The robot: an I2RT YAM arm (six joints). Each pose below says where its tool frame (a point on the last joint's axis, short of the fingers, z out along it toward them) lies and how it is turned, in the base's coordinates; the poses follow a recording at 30 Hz.
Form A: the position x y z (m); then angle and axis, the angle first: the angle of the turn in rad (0 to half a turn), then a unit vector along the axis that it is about.
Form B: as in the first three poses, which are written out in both.
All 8 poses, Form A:
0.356 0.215 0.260 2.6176 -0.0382 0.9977 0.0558
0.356 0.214 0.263 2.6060 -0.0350 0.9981 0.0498
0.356 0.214 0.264 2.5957 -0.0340 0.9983 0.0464
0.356 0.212 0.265 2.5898 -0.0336 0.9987 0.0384
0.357 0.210 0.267 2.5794 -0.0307 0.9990 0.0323
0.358 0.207 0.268 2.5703 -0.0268 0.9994 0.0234
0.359 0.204 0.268 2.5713 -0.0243 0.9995 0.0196
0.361 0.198 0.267 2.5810 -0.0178 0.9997 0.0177
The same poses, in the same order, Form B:
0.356 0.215 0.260 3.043 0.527 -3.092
0.356 0.214 0.263 3.055 0.538 -3.095
0.356 0.214 0.264 3.062 0.548 -3.096
0.356 0.212 0.265 3.079 0.554 -3.092
0.357 0.210 0.267 3.090 0.564 -3.095
0.358 0.207 0.268 3.108 0.572 -3.098
0.359 0.204 0.268 3.114 0.571 -3.101
0.361 0.198 0.267 3.114 0.561 -3.114

